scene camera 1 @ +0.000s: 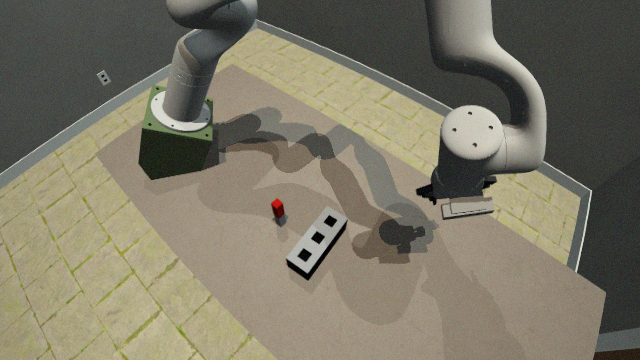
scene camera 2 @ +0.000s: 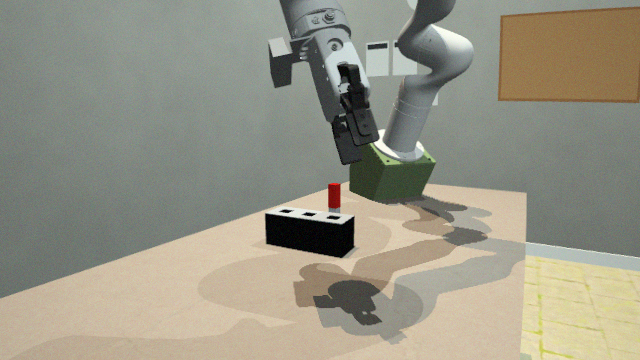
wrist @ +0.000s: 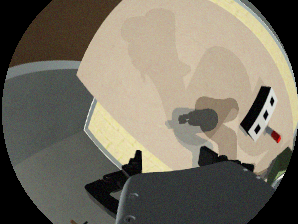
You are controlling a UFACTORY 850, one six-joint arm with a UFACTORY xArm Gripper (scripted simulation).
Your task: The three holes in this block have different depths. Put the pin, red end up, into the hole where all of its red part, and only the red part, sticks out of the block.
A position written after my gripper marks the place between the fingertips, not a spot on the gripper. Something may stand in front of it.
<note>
In view: my gripper (scene camera 2: 359,153) and a black block (scene camera 2: 332,234).
The black block also shows in scene camera 1 (scene camera 1: 330,224). My gripper also shows in the wrist view (wrist: 172,158).
</note>
